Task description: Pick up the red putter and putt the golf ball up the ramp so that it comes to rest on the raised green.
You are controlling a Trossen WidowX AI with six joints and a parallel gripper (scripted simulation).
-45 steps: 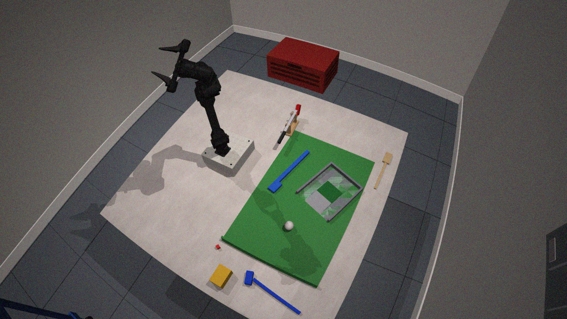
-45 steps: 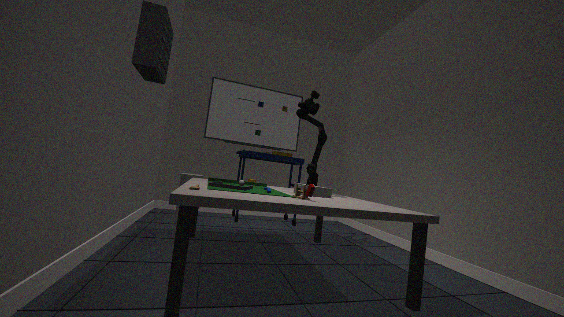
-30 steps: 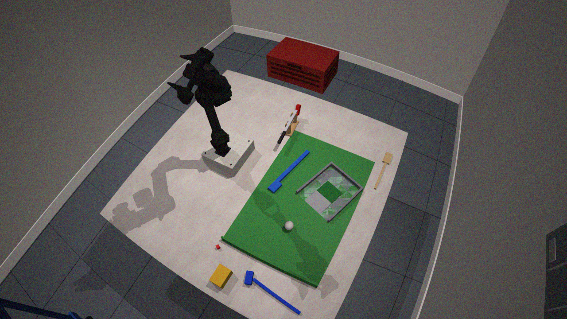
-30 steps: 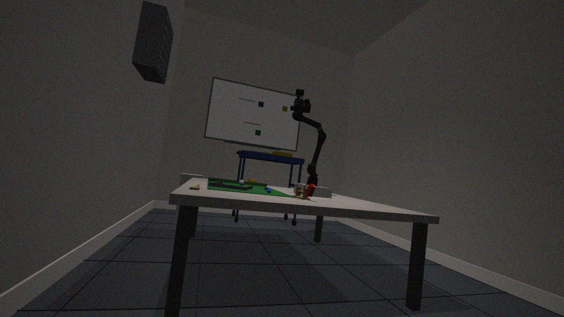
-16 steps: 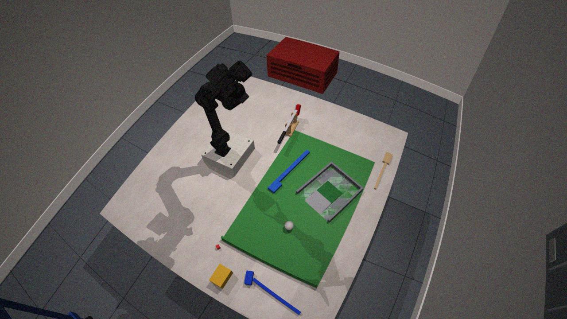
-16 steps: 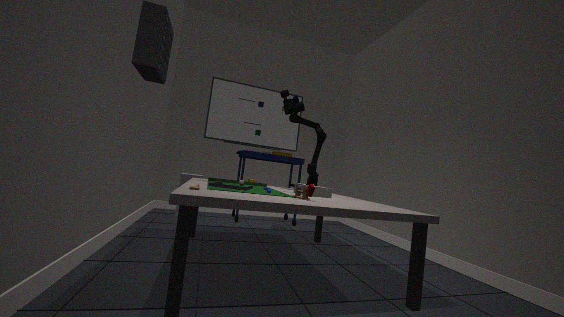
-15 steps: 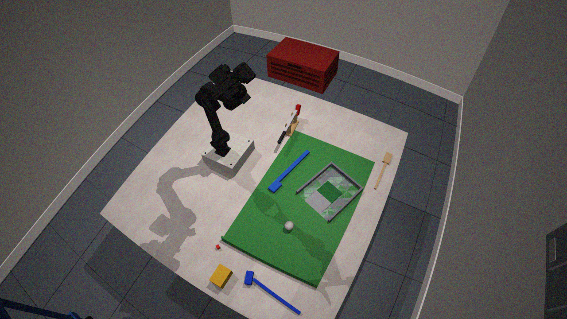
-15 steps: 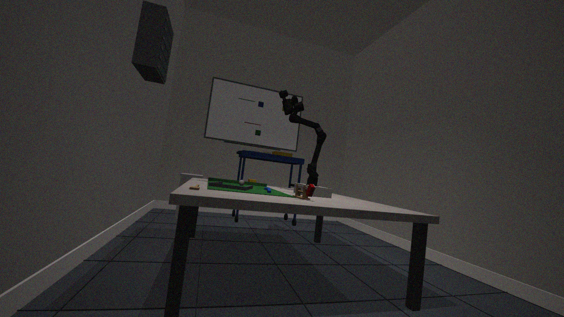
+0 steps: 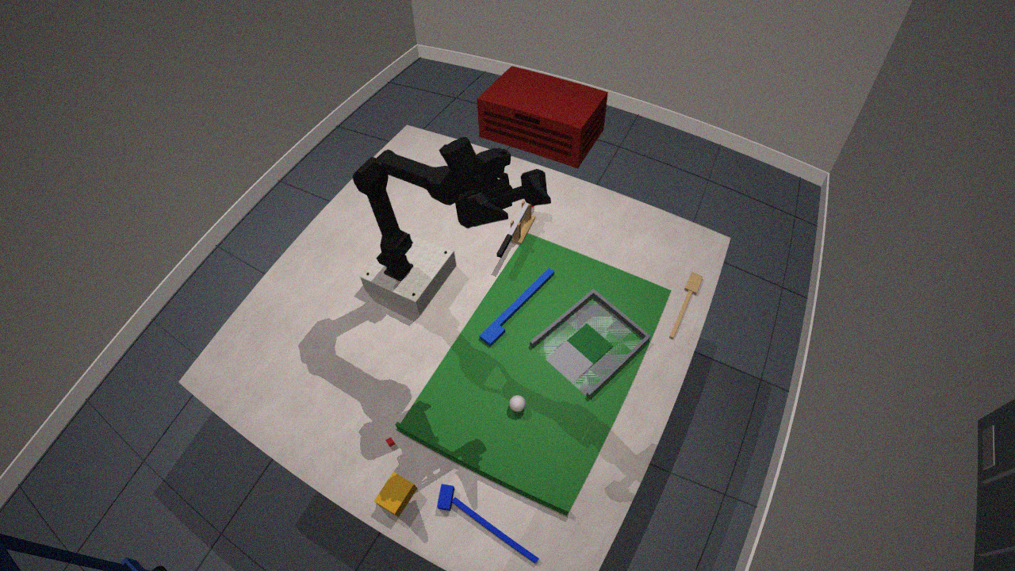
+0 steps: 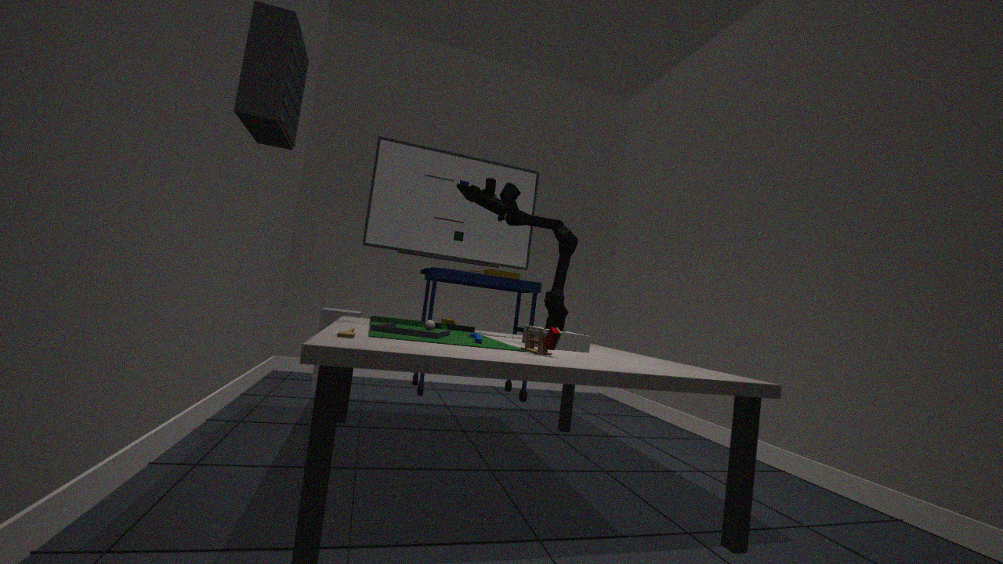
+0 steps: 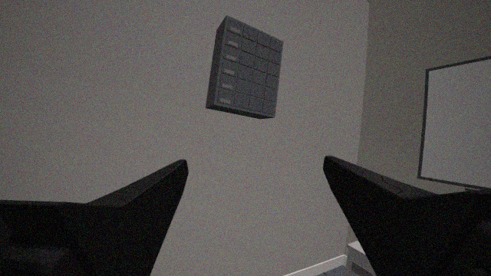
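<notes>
Right now the red putter is 240 mm behind my gripper tip, 400 mm to the left of it and 530 mm below it. Round my gripper tip: green mat: 30 mm ahead, 50 mm to the left, 590 mm below; then white golf ball: 30 mm ahead, 110 mm to the right, 570 mm below; then red cube: 190 mm behind, 360 mm to the right, 590 mm below.
</notes>
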